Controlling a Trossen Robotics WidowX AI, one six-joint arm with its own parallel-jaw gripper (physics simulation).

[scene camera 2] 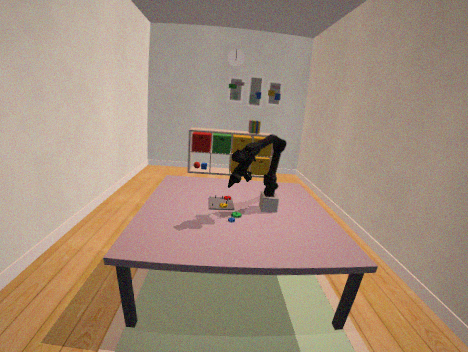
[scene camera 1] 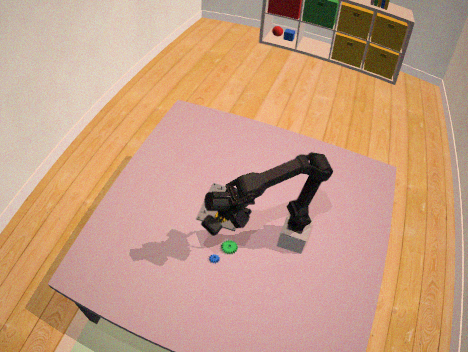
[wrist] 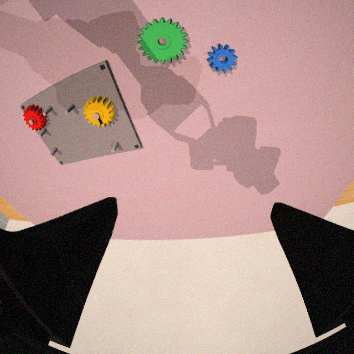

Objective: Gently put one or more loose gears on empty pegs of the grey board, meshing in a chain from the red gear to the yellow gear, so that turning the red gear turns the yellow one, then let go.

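Frame: origin at the arm's base, x back, y right, z up, level; centimetres.
Where they show: gripper, between the fingertips: (scene camera 2: 229, 185) (scene camera 1: 213, 217) (wrist: 198, 208); arm's base, origin of its link: (scene camera 2: 269, 194) (scene camera 1: 296, 224).
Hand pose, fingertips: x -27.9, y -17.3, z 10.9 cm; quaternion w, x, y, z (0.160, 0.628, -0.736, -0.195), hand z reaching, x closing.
Note:
Each offset is from my fingertips to the top centre of the thing. "*": to the spot under its first point. Level surfaces: height alone.
The grey board @[dz -18.4, dx -4.6, dy +21.0 cm] (scene camera 2: 216, 205) (wrist: 80, 145) lies on the table with the red gear (scene camera 2: 227, 198) (wrist: 35, 118) and the yellow gear @[dz -18.9, dx -2.8, dy +14.7 cm] (scene camera 2: 223, 205) (wrist: 99, 111) on it, apart from each other; several bare pegs stand on it. In scene camera 1 the arm covers much of the board @[* dz -20.6, dx -11.2, dy +13.8 cm] (scene camera 1: 202, 212). A large green gear @[dz -19.7, dx +5.9, dy +2.8 cm] (scene camera 1: 229, 247) (scene camera 2: 236, 214) (wrist: 163, 40) and a small blue gear @[dz -19.7, dx +2.8, dy -4.7 cm] (scene camera 1: 214, 258) (scene camera 2: 231, 220) (wrist: 222, 58) lie loose on the table beside the board, apart from each other. My gripper (scene camera 1: 227, 222) (scene camera 2: 239, 181) (wrist: 198, 208) is wide open and empty, above the board in the scene views.
The pink table @[dz -21.4 cm] (scene camera 1: 300, 295) (scene camera 2: 280, 240) carries the arm's grey base (scene camera 1: 293, 241) (scene camera 2: 269, 203), to the right of the board in both scene views. The arm's shadow falls across the table near the gears. A shelf unit (scene camera 1: 330, 61) (scene camera 2: 189, 150) stands by the far wall.

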